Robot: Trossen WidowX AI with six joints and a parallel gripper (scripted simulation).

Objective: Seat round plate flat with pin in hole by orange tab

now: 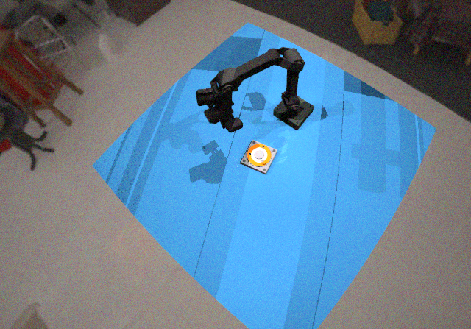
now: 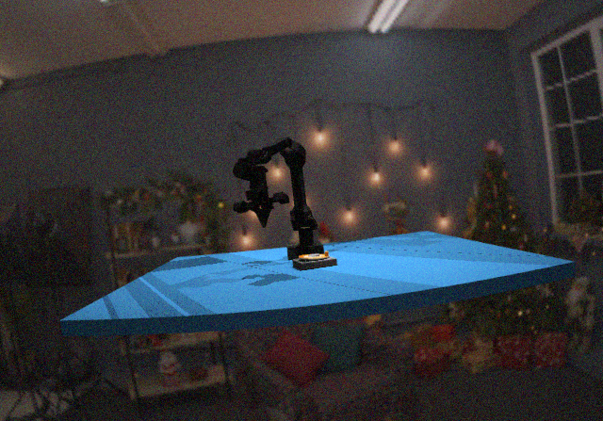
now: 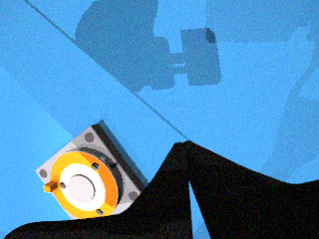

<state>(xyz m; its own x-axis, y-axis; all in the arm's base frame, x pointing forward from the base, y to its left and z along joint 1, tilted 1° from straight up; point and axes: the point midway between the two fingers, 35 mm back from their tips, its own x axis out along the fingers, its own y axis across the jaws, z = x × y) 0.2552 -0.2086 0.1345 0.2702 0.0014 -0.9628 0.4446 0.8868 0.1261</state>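
Now: the round plate 180 mm to the left of my gripper tip, 120 mm below it and 10 mm ahead of it.
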